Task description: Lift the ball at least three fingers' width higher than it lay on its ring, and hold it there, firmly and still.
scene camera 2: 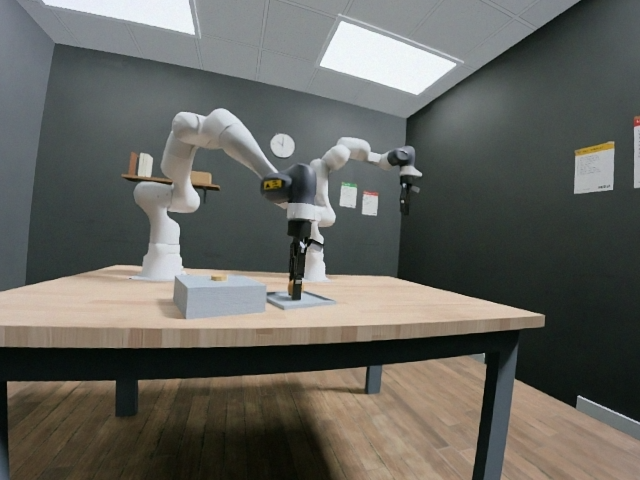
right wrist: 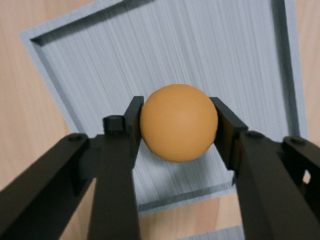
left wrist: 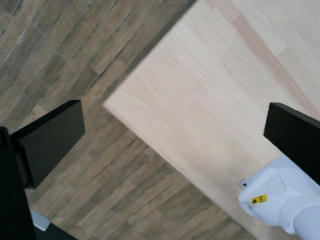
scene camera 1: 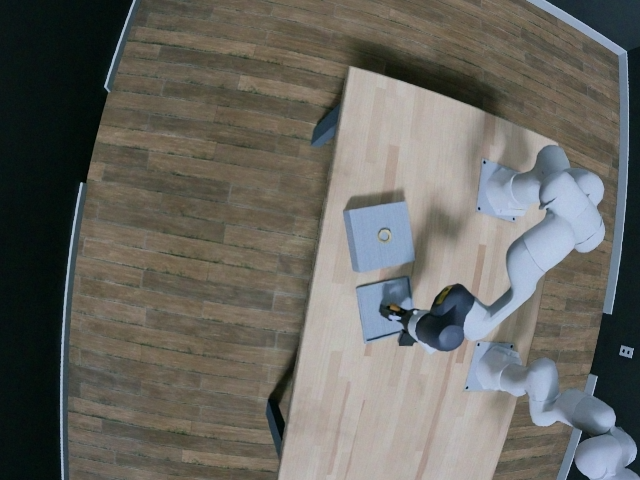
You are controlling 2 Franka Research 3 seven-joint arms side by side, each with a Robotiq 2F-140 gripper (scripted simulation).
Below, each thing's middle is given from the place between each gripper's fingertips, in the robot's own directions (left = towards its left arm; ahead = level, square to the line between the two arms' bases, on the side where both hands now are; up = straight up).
The shallow grey tray (scene camera 2: 280,299) lies 3 cm below my right hand (scene camera 2: 294,297). Also, from my right hand: orange ball (right wrist: 178,123) right at my right hand.
Right now the orange ball is 38 cm ahead of my left hand, 81 cm to the right of it and 37 cm below it. The rest, counted from my left hand: shallow grey tray (38 cm ahead, 82 cm to the right, 41 cm below).
